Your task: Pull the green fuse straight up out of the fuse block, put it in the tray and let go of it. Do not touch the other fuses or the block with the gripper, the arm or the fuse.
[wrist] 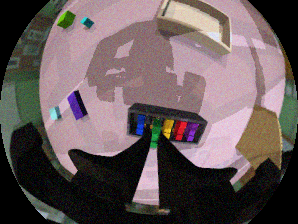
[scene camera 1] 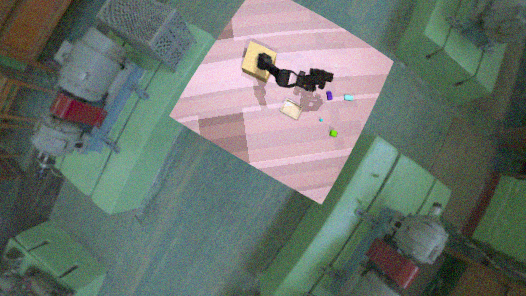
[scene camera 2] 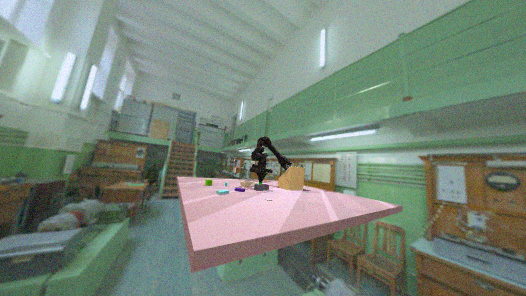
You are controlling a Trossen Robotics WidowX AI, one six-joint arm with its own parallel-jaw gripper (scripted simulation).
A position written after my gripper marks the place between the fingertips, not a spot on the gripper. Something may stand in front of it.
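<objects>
A green fuse is being carried by my gripper [wrist: 154,135].
</objects>
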